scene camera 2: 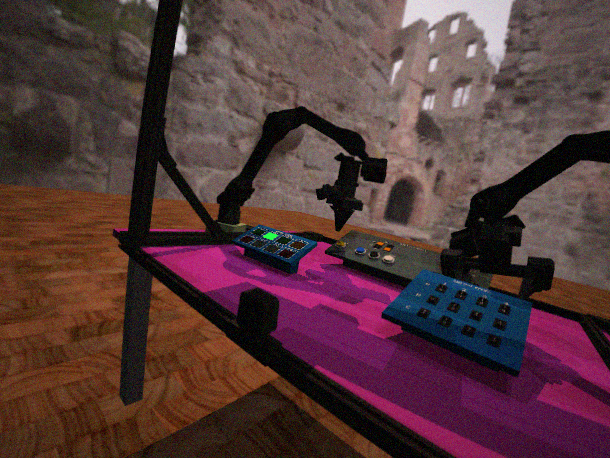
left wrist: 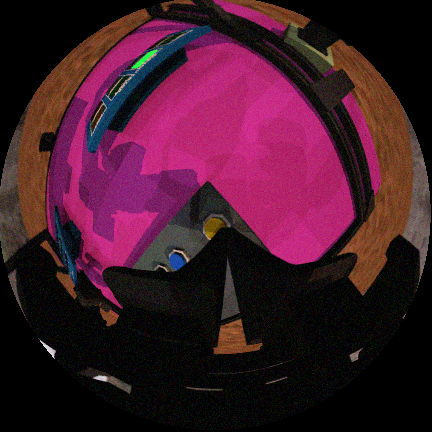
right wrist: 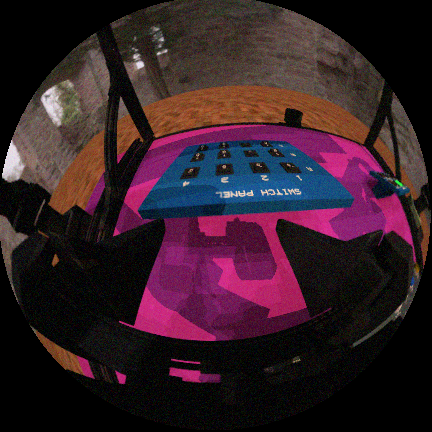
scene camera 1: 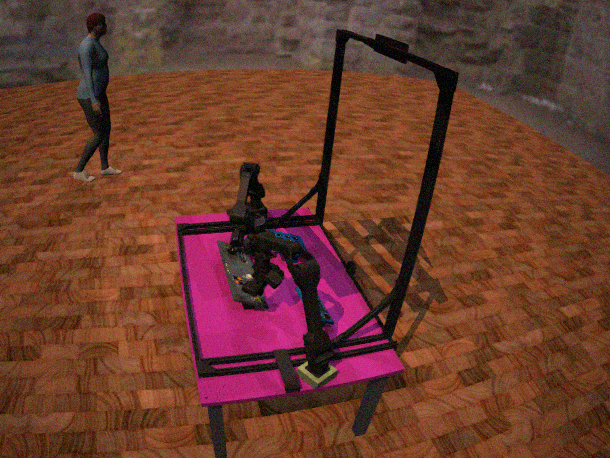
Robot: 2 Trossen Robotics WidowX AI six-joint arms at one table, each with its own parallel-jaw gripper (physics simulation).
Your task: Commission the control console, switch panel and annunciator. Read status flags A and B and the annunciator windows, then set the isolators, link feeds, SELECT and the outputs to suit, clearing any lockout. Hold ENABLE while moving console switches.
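Frame: origin at the left arm's base, x ahead, y left, z up, level; millimetres.
Where they show: left gripper, fingertip midpoint: (scene camera 2: 337, 231) (left wrist: 225, 232) (scene camera 1: 260, 295); right gripper, fingertip midpoint: (left wrist: 79, 276) (right wrist: 221, 224); left arm's base, link origin: (scene camera 2: 227, 222) (scene camera 1: 317, 368); right arm's base, link origin: (right wrist: 61, 229) (scene camera 1: 255, 205).
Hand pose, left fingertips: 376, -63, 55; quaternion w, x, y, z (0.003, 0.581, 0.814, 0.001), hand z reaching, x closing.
Things, the pixels of their top centre, and the offset from my left fingertips, as dx, dy, dz. "*": a spot on its surface instead. Level surfaces: height alone.
- grey console, top centre: (left wrist: 156, 318) (scene camera 2: 408, 246) (scene camera 1: 238, 265) +195, -48, +5
- yellow button, top centre: (left wrist: 215, 231) (scene camera 2: 341, 241) +16, -3, -27
- blue button, top centre: (left wrist: 175, 265) (scene camera 2: 360, 247) +75, -33, -27
- white button, top centre: (scene camera 2: 389, 256) +150, -71, -27
- annunciator, surface spot: (left wrist: 91, 142) * -42, -157, -17
- green window, top centre: (left wrist: 141, 56) (scene camera 2: 270, 233) -154, -142, -25
- magenta table, surface height: dz -95
The grey console (scene camera 1: 234, 272) (scene camera 2: 412, 260) (left wrist: 162, 245) has a yellow button (scene camera 2: 340, 243) (left wrist: 215, 227), a blue button (scene camera 2: 360, 250) (left wrist: 177, 260), a white button (scene camera 2: 388, 259) and orange lit indicators. My left gripper (scene camera 2: 341, 227) (left wrist: 225, 232) is shut and empty, its tips over the yellow button's end; contact cannot be told. My right gripper (scene camera 2: 492, 285) (right wrist: 221, 224) is open and empty, low behind the titled edge of the blue switch panel (scene camera 2: 410, 312) (right wrist: 200, 201). It hides the console's right end in scene camera 2. Switch positions are unclear. The annunciator (scene camera 2: 295, 265) (left wrist: 91, 142) (right wrist: 375, 176) shows one green window (scene camera 2: 270, 235) (left wrist: 145, 59).
A black frame with a tall post (scene camera 1: 330, 135) (scene camera 2: 150, 125) stands along the magenta table (scene camera 1: 240, 340). A black block (scene camera 2: 258, 311) sits on the table's near edge in scene camera 2. A person (scene camera 1: 93, 75) stands on the floor at the upper left of scene camera 1.
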